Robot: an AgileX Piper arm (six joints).
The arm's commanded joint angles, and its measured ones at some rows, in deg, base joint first. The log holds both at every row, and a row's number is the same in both.
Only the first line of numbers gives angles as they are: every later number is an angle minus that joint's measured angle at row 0.
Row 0, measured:
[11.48, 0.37, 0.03, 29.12, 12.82, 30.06]
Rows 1 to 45, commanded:
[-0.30, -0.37, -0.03, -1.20, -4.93, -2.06]
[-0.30, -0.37, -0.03, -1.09, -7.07, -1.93]
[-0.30, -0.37, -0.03, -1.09, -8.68, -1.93]
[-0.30, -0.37, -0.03, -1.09, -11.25, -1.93]
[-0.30, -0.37, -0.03, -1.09, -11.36, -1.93]
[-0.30, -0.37, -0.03, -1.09, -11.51, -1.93]
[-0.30, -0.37, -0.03, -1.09, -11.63, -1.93]
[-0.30, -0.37, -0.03, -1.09, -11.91, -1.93]
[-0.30, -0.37, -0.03, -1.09, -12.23, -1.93]
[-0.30, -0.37, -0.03, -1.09, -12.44, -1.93]
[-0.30, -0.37, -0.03, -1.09, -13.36, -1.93]
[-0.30, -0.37, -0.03, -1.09, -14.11, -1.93]
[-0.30, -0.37, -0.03, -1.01, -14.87, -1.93]
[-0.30, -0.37, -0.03, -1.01, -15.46, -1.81]
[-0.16, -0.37, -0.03, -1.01, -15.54, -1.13]
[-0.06, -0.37, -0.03, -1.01, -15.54, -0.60]
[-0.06, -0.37, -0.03, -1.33, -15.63, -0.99]
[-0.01, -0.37, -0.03, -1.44, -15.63, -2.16]
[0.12, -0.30, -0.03, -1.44, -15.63, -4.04]
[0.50, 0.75, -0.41, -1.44, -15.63, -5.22]
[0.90, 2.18, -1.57, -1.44, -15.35, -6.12]
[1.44, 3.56, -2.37, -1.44, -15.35, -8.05]
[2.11, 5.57, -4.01, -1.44, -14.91, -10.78]
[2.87, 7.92, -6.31, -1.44, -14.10, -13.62]
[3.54, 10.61, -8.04, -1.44, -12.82, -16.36]
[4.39, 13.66, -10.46, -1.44, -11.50, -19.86]
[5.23, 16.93, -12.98, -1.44, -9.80, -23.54]
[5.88, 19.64, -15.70, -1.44, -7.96, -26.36]
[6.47, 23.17, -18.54, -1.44, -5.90, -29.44]
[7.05, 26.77, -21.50, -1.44, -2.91, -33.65]
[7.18, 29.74, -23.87, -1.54, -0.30, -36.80]
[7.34, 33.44, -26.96, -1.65, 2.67, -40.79]
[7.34, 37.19, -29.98, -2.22, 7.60, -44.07]
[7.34, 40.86, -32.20, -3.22, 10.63, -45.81]
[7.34, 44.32, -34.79, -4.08, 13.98, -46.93]
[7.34, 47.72, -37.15, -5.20, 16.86, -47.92]
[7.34, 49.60, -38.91, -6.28, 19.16, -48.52]
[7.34, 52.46, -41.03, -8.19, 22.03, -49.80]
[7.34, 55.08, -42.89, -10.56, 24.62, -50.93]
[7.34, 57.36, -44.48, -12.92, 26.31, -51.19]
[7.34, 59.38, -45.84, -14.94, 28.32, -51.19]
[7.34, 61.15, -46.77, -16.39, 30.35, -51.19]
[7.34, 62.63, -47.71, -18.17, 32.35, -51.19]
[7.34, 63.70, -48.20, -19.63, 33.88, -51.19]
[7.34, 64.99, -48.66, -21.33, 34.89, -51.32]
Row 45, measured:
[7.35, 60.48, -45.88, -14.64, 28.41, -50.32]
